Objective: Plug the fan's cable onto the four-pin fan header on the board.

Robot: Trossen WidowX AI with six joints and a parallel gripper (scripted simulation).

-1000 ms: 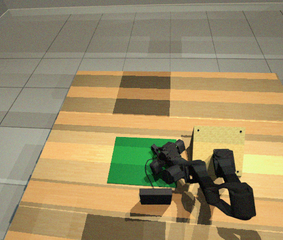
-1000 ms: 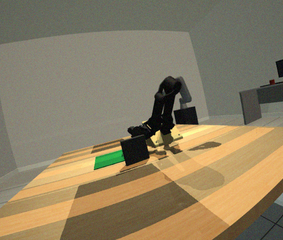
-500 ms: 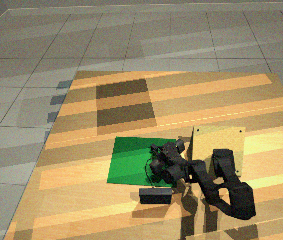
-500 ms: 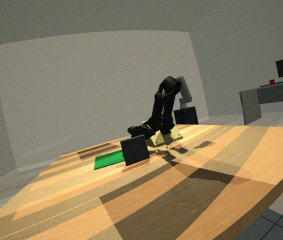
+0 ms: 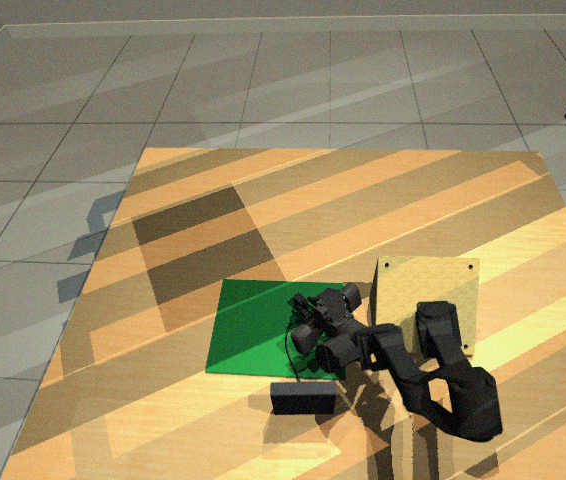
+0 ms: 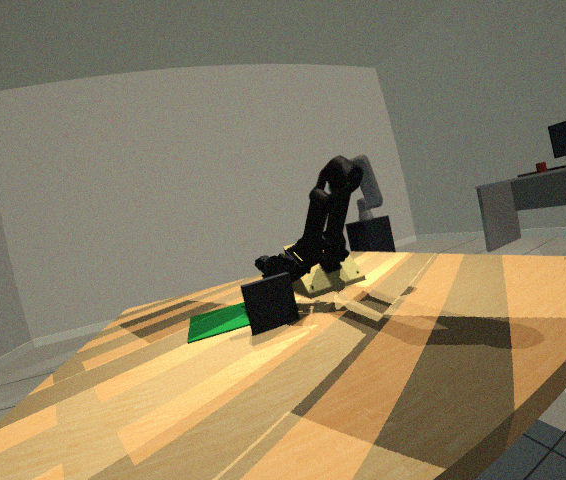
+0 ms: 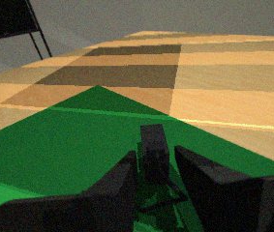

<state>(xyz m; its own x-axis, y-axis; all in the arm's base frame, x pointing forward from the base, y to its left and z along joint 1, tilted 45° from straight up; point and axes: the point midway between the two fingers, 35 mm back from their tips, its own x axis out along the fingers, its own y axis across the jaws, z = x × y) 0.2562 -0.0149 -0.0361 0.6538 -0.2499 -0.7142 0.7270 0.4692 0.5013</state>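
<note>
My gripper tip is 1 cm short of the dark plug, 1 cm to the left of it and 1 cm above it. From my gripper tip the other things lie so: green board 6 cm ahead, 4 cm to the left, 5 cm below; then black fan 22 cm to the left, 2 cm above.
</note>
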